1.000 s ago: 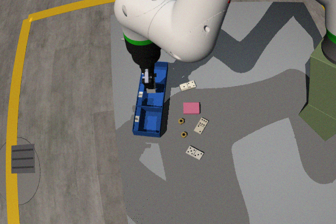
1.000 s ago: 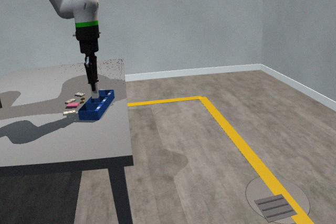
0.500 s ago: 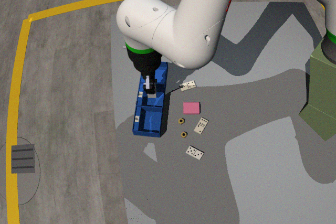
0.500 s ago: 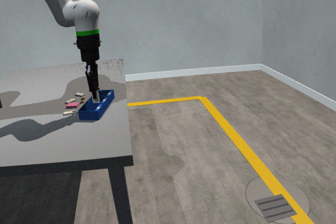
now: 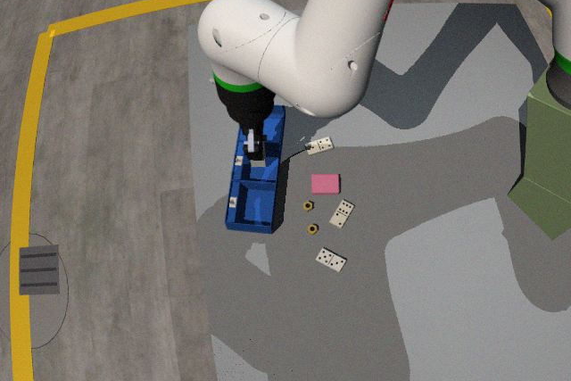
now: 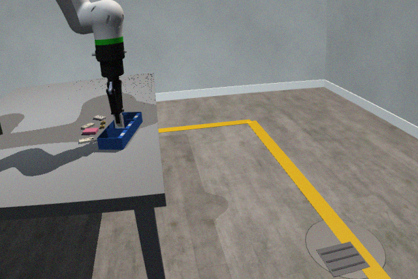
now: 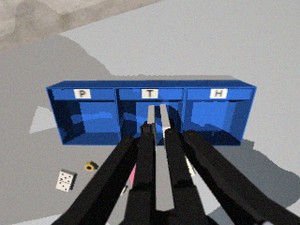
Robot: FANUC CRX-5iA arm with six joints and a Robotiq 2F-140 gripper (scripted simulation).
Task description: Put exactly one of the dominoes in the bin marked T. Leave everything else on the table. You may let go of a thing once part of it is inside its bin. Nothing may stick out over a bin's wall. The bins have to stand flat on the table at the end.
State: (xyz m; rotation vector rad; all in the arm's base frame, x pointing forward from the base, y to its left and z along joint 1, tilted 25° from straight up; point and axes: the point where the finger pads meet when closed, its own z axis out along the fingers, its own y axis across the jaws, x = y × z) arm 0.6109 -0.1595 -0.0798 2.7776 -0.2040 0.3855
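The blue three-part bin strip is 1 cm ahead of my hand, 1 cm to the left of it and 3 cm below it. Round my hand: pink block 11 cm behind, 7 cm to the left, 4 cm below; then white domino 13 cm behind, 13 cm to the left, 4 cm below.
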